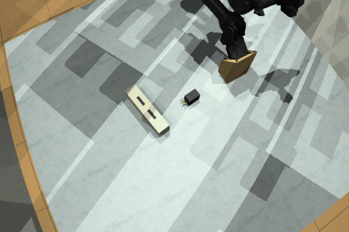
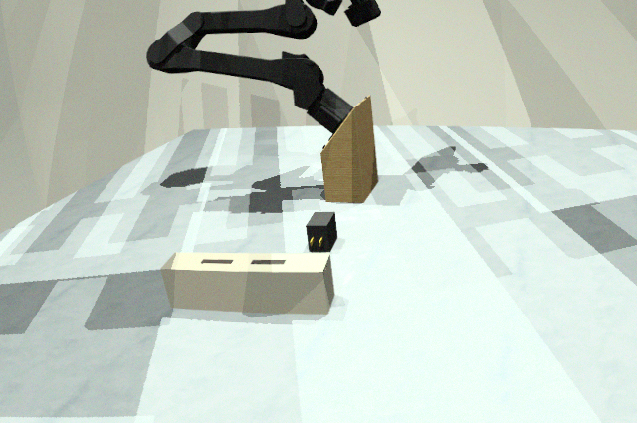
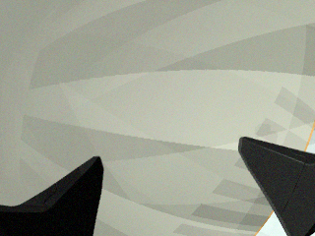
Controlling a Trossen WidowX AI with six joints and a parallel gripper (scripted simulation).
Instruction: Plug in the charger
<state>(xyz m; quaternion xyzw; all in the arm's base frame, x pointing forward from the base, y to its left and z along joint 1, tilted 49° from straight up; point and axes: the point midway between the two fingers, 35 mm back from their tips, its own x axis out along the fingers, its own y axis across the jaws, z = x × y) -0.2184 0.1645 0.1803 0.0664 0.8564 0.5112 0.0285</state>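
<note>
Now: the black two-prong charger 46 cm ahead of my gripper tip, 6 cm to the left of it and 37 cm below it.
</note>
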